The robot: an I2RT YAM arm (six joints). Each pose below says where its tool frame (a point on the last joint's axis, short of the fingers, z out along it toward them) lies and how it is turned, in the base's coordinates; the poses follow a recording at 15 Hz.
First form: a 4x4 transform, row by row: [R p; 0 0 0 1], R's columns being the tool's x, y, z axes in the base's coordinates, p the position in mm. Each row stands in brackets.
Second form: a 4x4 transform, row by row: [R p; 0 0 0 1], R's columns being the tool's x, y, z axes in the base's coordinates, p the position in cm. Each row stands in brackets. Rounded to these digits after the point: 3 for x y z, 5 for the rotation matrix.
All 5 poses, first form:
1: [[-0.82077, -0.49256, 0.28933, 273.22], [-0.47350, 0.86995, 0.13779, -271.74], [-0.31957, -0.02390, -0.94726, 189.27], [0, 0, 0, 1]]
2: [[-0.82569, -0.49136, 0.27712, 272.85], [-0.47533, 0.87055, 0.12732, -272.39], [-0.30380, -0.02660, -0.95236, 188.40], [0, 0, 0, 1]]
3: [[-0.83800, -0.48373, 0.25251, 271.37], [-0.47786, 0.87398, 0.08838, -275.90], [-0.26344, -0.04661, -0.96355, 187.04], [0, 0, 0, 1]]
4: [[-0.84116, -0.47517, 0.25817, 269.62], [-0.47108, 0.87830, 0.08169, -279.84], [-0.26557, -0.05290, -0.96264, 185.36], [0, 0, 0, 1]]
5: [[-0.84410, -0.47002, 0.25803, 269.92], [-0.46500, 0.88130, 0.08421, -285.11], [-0.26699, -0.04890, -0.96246, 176.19], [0, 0, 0, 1]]
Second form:
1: [[-0.82077, -0.49256, 0.28933, 27.322], [-0.47350, 0.86995, 0.13779, -27.174], [-0.31957, -0.02390, -0.94726, 18.927], [0, 0, 0, 1]]
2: [[-0.82569, -0.49136, 0.27712, 27.285], [-0.47533, 0.87055, 0.12732, -27.239], [-0.30380, -0.02660, -0.95236, 18.840], [0, 0, 0, 1]]
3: [[-0.83800, -0.48373, 0.25251, 27.137], [-0.47786, 0.87398, 0.08838, -27.590], [-0.26344, -0.04661, -0.96355, 18.704], [0, 0, 0, 1]]
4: [[-0.84116, -0.47517, 0.25817, 26.962], [-0.47108, 0.87830, 0.08169, -27.984], [-0.26557, -0.05290, -0.96264, 18.536], [0, 0, 0, 1]]
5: [[-0.84410, -0.47002, 0.25803, 26.992], [-0.46500, 0.88130, 0.08421, -28.511], [-0.26699, -0.04890, -0.96246, 17.619], [0, 0, 0, 1]]
